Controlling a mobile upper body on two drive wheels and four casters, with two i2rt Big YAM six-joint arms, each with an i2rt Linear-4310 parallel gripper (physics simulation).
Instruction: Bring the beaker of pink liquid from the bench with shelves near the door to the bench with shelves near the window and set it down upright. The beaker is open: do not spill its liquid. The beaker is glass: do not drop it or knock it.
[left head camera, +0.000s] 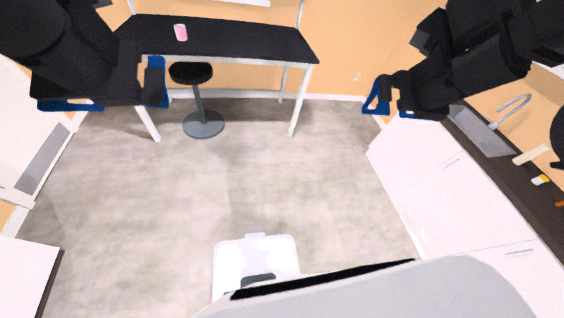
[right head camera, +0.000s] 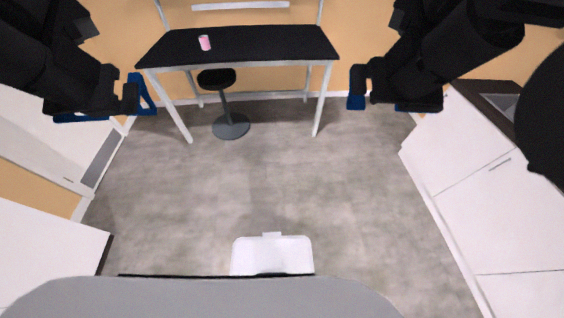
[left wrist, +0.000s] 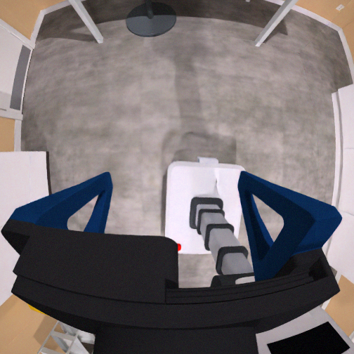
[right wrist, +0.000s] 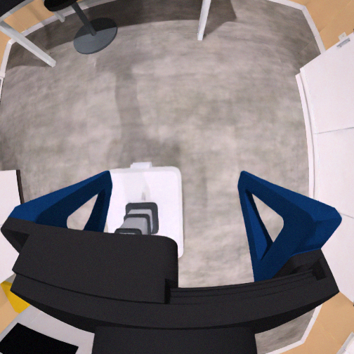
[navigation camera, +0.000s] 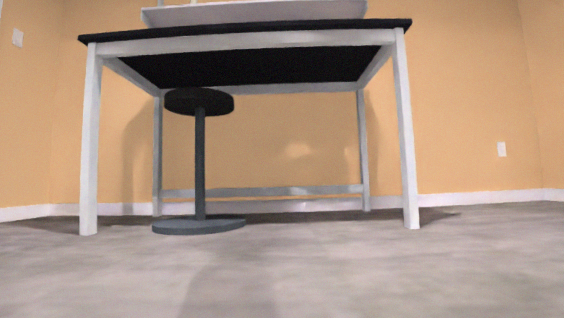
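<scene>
The beaker of pink liquid stands upright on the black top of a bench with a shelf, left of the middle of that top. My left gripper is open and empty, high over the floor and well in front of the bench. My right gripper is open and empty too, at a similar height, farther to the right. Both are far from the beaker. A second bench with shelves cannot be made out in these views.
A round black stool stands at the bench's front, left of its middle. White cabinets with a dark counter and a sink run along the right. A white cabinet with a dark edge stands at the lower left.
</scene>
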